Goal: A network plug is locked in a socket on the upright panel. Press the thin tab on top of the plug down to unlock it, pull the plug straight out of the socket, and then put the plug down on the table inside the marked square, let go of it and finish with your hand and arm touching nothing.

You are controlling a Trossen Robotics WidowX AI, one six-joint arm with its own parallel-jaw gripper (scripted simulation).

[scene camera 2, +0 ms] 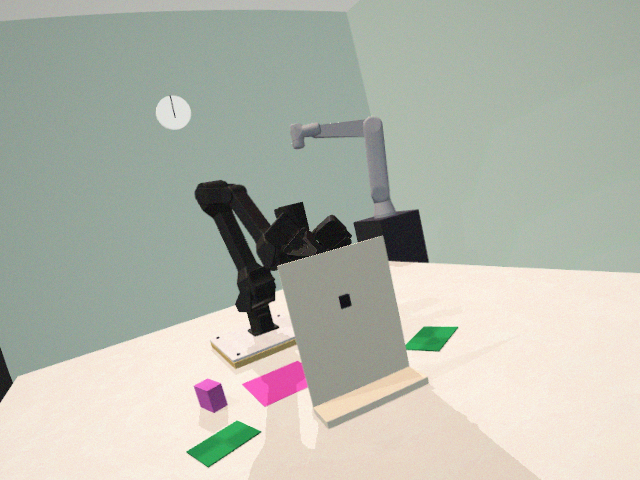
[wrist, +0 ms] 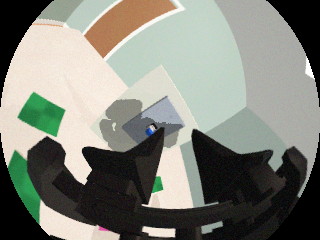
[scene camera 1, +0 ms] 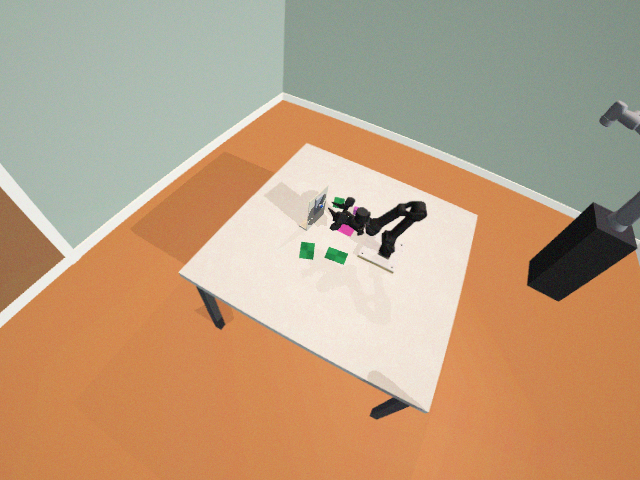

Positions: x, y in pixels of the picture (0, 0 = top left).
Labels:
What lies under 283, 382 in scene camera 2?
A magenta square.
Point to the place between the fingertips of the gripper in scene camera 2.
323, 260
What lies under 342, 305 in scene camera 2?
An upright grey panel.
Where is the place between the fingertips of the gripper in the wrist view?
178, 131

